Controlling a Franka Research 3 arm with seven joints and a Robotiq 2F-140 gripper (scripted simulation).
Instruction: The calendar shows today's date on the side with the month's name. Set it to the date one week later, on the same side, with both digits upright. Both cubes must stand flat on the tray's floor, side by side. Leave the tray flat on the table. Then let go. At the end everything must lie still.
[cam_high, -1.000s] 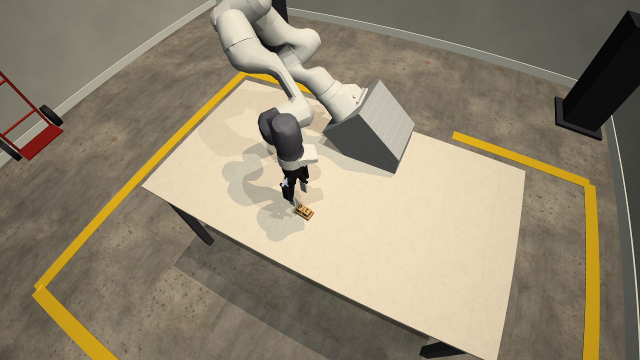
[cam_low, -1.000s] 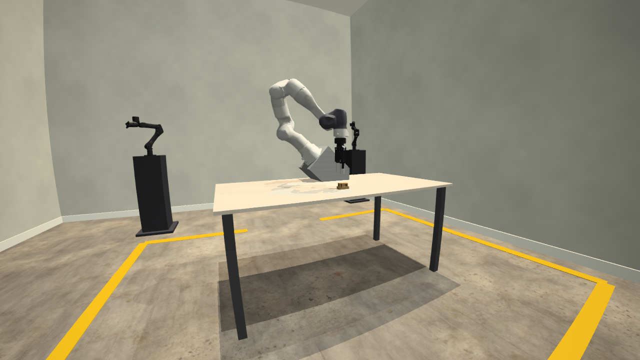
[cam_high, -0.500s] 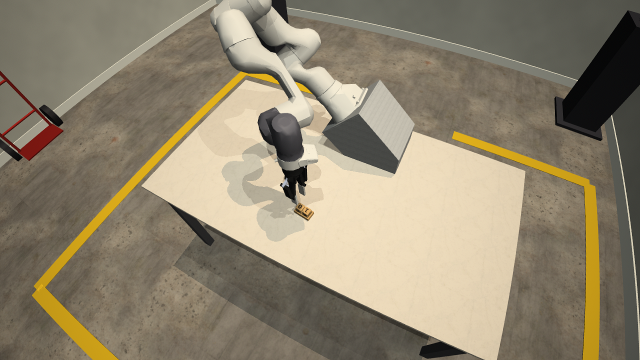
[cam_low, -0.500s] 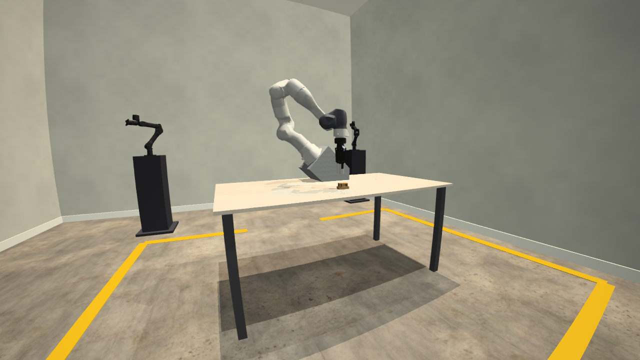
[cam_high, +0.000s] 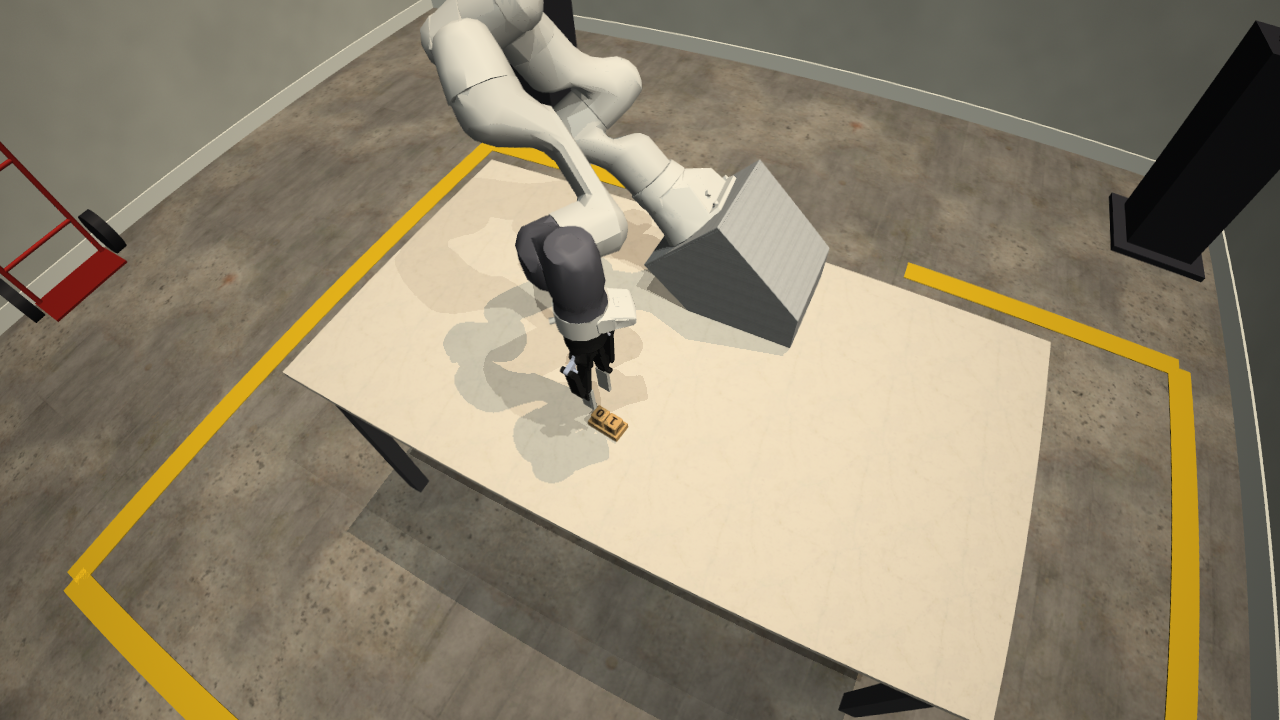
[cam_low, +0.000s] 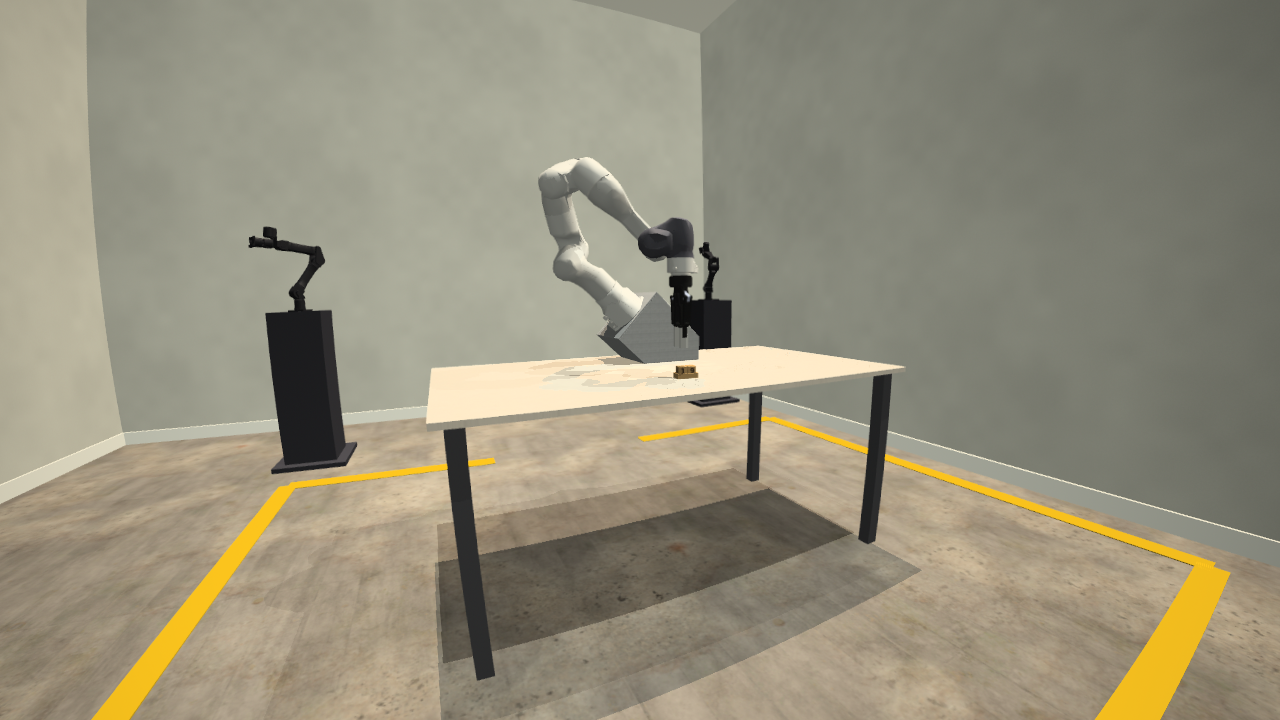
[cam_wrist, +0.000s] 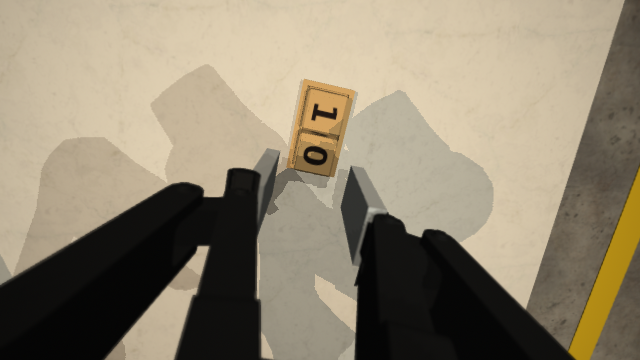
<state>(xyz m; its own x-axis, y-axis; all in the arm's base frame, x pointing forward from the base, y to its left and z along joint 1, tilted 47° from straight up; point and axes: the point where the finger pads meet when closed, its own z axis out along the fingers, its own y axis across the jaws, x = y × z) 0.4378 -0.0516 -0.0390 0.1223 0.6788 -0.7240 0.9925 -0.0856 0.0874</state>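
Right now my hand is 110 mm above the wooden digit cube. Round my hand: wooden tray 120 mm below, 20 mm to the left.
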